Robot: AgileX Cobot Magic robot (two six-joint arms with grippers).
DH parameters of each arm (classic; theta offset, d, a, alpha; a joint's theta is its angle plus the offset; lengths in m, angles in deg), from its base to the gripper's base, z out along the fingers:
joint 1: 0 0.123 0 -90
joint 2: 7.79 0 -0.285 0
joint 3: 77.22 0 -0.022 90
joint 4: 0 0.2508 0 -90
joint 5: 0 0 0.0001 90
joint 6: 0 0.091 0 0
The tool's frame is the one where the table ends.
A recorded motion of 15 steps. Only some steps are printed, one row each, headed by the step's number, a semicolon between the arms.
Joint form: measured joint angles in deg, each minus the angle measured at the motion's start. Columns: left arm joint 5, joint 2, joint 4, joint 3, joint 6, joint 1; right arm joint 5, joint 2, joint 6, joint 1, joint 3, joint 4.
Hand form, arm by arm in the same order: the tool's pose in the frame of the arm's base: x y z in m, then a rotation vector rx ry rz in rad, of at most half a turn. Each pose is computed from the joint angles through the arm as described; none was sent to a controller.
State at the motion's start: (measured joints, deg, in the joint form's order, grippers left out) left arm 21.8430 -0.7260 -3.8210 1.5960 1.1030 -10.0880; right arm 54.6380 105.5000 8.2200 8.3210 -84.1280 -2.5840
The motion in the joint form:
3: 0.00 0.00 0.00 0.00 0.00 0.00; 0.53 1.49 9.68 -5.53 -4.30 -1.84
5: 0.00 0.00 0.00 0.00 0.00 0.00; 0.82 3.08 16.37 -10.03 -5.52 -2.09
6: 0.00 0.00 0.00 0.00 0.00 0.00; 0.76 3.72 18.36 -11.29 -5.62 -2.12
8: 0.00 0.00 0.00 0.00 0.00 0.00; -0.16 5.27 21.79 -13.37 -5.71 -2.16
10: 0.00 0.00 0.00 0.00 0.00 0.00; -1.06 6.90 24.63 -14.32 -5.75 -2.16
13: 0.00 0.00 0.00 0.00 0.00 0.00; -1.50 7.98 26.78 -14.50 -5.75 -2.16
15: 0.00 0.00 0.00 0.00 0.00 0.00; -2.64 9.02 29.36 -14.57 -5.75 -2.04
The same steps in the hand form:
3: 0.0512 -0.0114 0.1703 0.1425 1.8775 -0.1734; 0.4012 0.0138 0.2597 0.3192 2.7456 -0.0043
5: 0.0512 -0.0114 0.1703 0.1425 1.8775 -0.1734; 0.4069 -0.0183 0.2543 0.5851 2.7122 -0.0028
6: 0.0512 -0.0114 0.1703 0.1425 1.8775 -0.1734; 0.4082 -0.0273 0.2503 0.6629 2.7026 -0.0024
8: 0.0512 -0.0114 0.1703 0.1425 1.8775 -0.1734; 0.4118 -0.0425 0.2401 0.7922 2.6772 0.0009
10: 0.0512 -0.0114 0.1703 0.1425 1.8775 -0.1734; 0.4156 -0.0498 0.2289 0.8819 2.6616 0.0062
13: 0.0512 -0.0114 0.1703 0.1425 1.8775 -0.1734; 0.4180 -0.0513 0.2212 0.9383 2.6540 0.0113
15: 0.0512 -0.0114 0.1703 0.1425 1.8775 -0.1734; 0.4214 -0.0520 0.2141 0.9986 2.6310 0.0256

